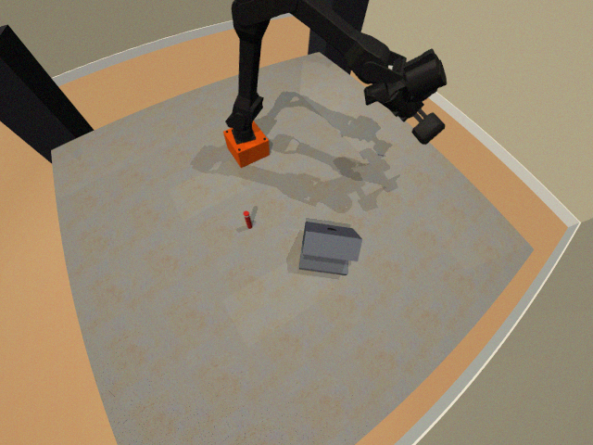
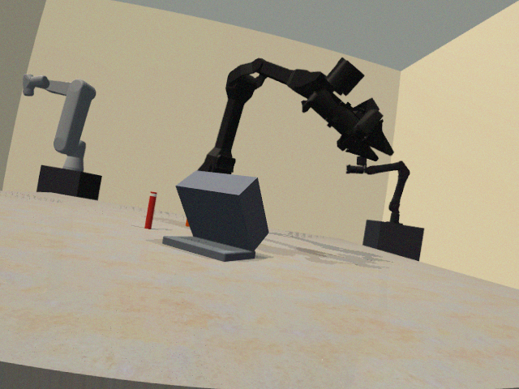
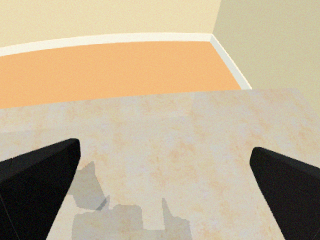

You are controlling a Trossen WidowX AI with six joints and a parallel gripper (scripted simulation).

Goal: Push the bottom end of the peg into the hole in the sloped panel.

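The red round peg lies 490 mm to the right of my gripper tip, 190 mm below it and 20 mm ahead of it. The rest, counted from my gripper tip: grey sloped panel block (320 mm to the right, 170 mm below, 160 mm ahead).
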